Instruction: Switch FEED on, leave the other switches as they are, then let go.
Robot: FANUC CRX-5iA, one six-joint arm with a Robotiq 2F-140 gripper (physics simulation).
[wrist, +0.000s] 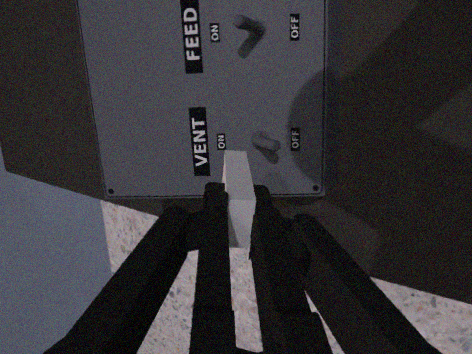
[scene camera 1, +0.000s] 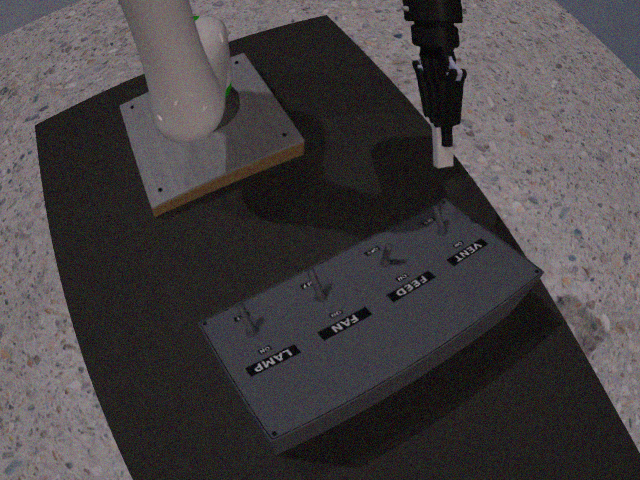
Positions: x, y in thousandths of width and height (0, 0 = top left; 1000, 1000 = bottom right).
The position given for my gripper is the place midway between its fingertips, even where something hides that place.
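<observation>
Visible: my gripper (scene camera 1: 693, 345); also my gripper (wrist: 495, 479).
</observation>
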